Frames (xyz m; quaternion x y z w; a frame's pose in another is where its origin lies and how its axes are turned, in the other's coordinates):
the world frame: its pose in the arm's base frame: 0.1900 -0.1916 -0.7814 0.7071 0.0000 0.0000 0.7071
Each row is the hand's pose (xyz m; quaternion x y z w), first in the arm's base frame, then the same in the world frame.
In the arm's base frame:
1: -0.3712 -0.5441 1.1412 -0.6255 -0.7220 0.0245 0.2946
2: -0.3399 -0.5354 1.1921 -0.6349 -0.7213 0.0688 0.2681
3: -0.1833 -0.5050 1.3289 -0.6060 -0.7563 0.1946 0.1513
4: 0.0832 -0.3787 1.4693 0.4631 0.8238 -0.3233 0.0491
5: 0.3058 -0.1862 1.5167 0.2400 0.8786 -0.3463 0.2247
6: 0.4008 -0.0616 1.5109 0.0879 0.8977 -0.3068 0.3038
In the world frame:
1: -0.5612 1.9226 0.3525 0.6506 0.4932 -0.5279 0.2340
2: -0.5299 1.9735 0.3438 0.6385 0.4614 -0.5587 0.2594
3: -0.3733 2.1103 0.3134 0.5355 0.3972 -0.6724 0.3215
4: -0.1068 2.2507 0.1871 0.2927 0.3539 -0.8111 0.3622
5: 0.1158 2.2981 -0.0054 0.0108 0.3764 -0.8662 0.3286
6: 0.2108 2.2923 -0.1300 -0.1527 0.4178 -0.8517 0.2770

